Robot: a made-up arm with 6 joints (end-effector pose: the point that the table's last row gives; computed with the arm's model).
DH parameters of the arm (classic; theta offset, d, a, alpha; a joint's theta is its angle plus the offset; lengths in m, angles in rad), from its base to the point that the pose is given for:
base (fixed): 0.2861 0 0.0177 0
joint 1: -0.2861 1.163 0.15 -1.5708
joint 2: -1.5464 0 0.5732 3.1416
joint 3: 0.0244 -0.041 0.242 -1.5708
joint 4: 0 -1.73 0.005 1.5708
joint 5: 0 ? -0.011 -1.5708
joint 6: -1.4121 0 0.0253 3.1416
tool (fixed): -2.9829 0.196 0 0
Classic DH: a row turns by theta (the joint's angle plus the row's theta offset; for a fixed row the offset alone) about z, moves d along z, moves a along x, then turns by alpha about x.
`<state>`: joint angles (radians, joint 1 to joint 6).
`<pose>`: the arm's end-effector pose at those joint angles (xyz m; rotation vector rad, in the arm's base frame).
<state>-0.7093 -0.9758 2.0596 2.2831 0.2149 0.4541</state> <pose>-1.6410 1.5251 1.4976 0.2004 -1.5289 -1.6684</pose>
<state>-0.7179 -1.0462 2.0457 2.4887 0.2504 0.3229</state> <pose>-1.6445 1.5473 1.3628 0.2665 -1.5349 -1.7305</pose>
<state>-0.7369 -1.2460 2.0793 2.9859 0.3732 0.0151</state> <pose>-1.6096 1.5456 0.8403 0.5194 -1.5788 -1.7954</pose>
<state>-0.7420 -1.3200 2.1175 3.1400 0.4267 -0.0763</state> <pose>-1.5668 1.5076 0.6043 0.6322 -1.6054 -1.7689</pose>
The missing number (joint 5, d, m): -0.029
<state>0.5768 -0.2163 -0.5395 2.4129 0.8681 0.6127</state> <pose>1.4781 1.1210 1.2478 -2.2525 0.8970 0.2303</pose>
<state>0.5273 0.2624 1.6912 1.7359 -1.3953 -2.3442</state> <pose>0.3802 0.0348 3.4610 1.0869 -1.3877 2.0681</pose>
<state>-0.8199 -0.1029 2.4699 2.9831 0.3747 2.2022</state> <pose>-1.0597 1.1700 2.6346 -0.7037 0.1844 1.7503</pose>
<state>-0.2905 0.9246 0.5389 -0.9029 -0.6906 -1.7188</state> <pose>2.3689 -0.5156 0.9582 -2.0752 1.1522 -0.6384</pose>
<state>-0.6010 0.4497 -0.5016 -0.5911 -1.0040 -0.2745</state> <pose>1.3780 -0.7611 0.2492 -2.5610 -0.3539 -0.1755</pose>
